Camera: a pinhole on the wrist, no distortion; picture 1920 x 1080 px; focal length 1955.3 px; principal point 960.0 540.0 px. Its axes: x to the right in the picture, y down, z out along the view. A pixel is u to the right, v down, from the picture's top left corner.
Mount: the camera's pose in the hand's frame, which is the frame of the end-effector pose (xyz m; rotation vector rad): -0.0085 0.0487 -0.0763 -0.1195 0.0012 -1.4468
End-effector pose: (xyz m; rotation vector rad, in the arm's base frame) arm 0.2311 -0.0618 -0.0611 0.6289 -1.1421 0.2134
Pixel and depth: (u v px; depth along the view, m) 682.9 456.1 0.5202
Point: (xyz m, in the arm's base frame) -0.1858 -0.1788 0.1114
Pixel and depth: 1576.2 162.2 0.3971
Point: -0.0214 -0.2869 -0.0263
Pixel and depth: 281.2 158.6 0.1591
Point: 0.1015 -0.0109 -0.0304
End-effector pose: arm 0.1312 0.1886 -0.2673 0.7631 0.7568 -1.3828
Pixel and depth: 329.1 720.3 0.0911
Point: 0.2176 0.1810 -0.2610
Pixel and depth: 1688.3 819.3 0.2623
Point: 0.1152 -0.0021 -0.2130
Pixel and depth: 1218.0 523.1 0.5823
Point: 0.1619 -0.2546 -0.0164
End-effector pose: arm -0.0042 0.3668 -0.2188 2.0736 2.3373 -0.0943
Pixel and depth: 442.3 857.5 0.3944
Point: 0.1689 0.4427 -0.5315
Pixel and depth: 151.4 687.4 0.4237
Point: 0.2408 0.4112 -0.5586
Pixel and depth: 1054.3 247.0 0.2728
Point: 0.0460 0.3349 -0.4180
